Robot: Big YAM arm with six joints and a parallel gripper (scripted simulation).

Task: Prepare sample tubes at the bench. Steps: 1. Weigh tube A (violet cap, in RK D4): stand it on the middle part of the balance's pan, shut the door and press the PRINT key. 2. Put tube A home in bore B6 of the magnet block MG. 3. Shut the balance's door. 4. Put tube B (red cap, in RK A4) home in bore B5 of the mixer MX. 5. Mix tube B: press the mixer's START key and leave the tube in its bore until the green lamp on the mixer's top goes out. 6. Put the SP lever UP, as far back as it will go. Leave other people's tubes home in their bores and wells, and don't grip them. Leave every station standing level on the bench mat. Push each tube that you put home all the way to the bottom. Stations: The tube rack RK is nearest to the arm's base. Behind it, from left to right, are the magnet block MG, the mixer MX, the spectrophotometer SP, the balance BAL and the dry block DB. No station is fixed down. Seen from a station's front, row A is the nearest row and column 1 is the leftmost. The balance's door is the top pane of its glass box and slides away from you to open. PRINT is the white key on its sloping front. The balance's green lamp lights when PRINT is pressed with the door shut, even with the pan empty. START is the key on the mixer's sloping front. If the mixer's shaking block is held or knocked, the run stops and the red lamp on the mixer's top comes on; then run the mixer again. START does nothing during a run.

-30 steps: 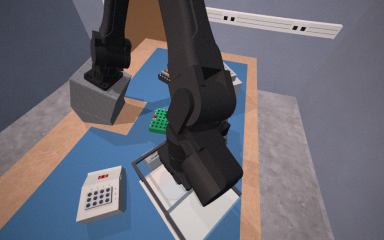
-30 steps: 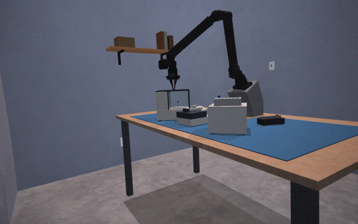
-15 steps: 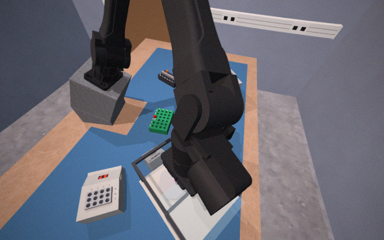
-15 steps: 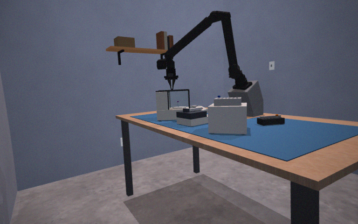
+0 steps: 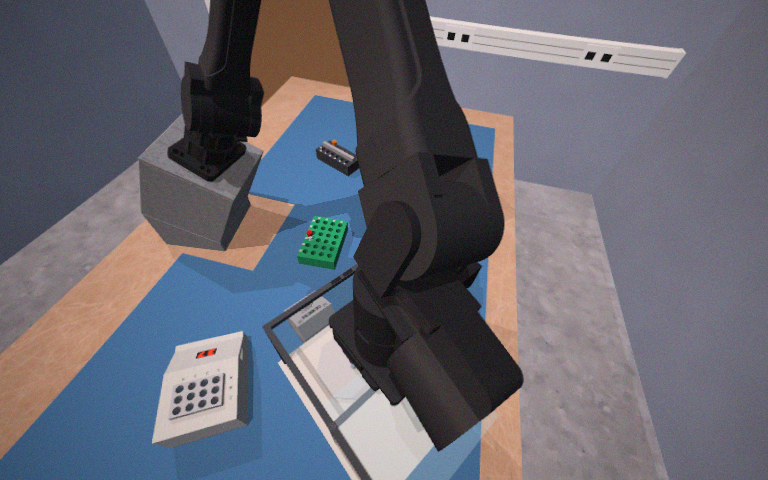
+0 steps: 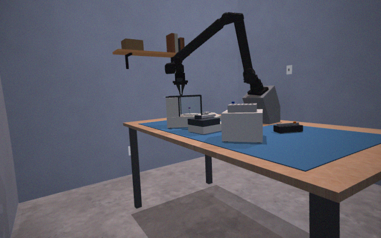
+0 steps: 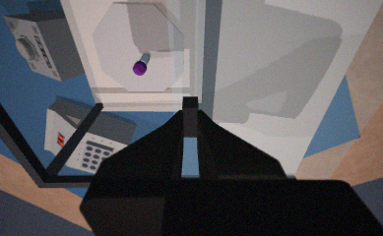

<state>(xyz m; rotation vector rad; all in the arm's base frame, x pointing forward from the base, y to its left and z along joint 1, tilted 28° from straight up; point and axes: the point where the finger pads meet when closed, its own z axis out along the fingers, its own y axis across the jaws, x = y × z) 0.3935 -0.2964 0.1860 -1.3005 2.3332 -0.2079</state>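
The balance door lies 30 mm ahead of my hand, 10 mm to the right of it and 10 mm below it. The rest, counted from my hand: dry block DB: 270 mm behind, 60 mm to the right, 190 mm below; SP lever: 20 mm behind, 290 mm to the left, 130 mm below; white print key: 180 mm behind, 110 mm to the left, 150 mm below.
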